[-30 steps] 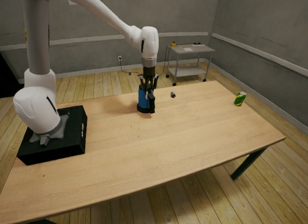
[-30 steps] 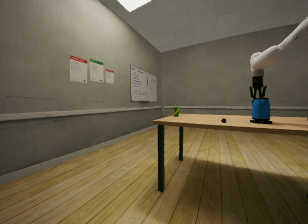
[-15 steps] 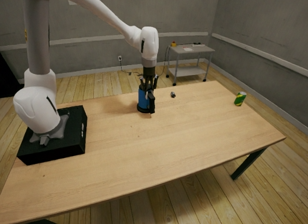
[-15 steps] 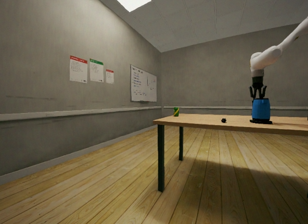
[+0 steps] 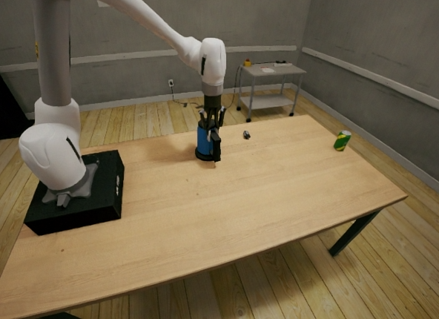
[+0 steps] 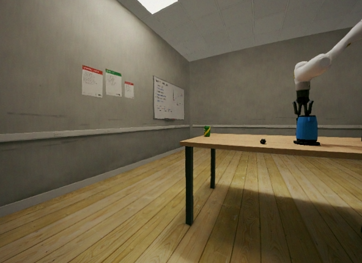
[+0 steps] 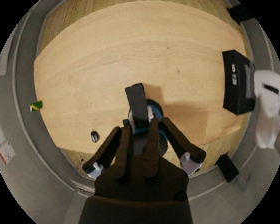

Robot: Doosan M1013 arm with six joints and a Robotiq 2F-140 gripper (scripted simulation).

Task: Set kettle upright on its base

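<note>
The blue kettle is 1 cm behind my hand, 3 cm to the left of it and 5 cm below it. The rest, counted from my hand: black round base 1 cm behind, 7 cm to the left, 16 cm below.
</note>
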